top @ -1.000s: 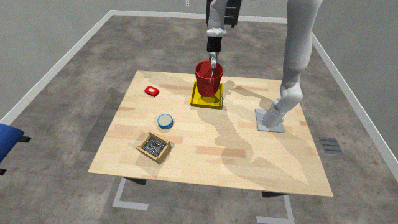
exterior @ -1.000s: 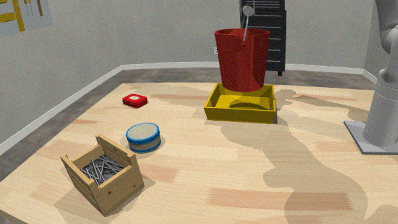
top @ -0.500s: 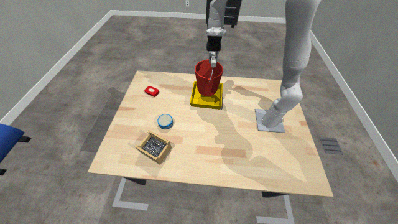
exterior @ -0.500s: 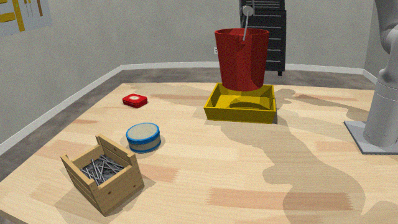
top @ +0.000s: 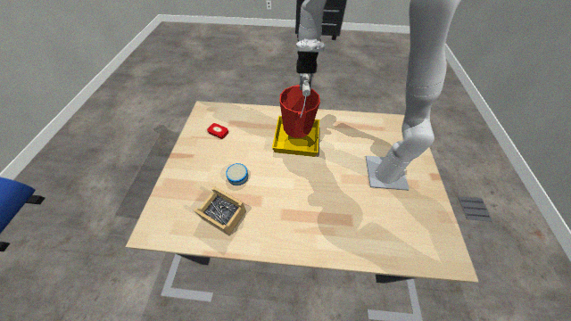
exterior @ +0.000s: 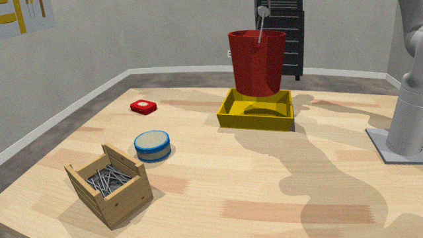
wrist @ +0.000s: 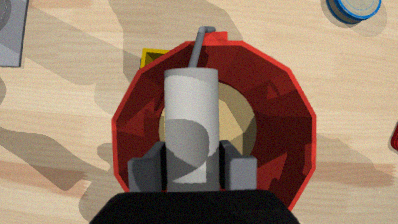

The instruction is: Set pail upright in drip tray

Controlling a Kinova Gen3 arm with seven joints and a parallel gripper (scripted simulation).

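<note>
My hand is 10 mm short of the pail handle and 30 mm above it. From my hand the other things lie so: red pail: 10 mm ahead, 100 mm below; then red flat tin: 450 mm ahead, 10 mm to the left, 320 mm below; then yellow drip tray: 20 mm ahead, 320 mm below.
</note>
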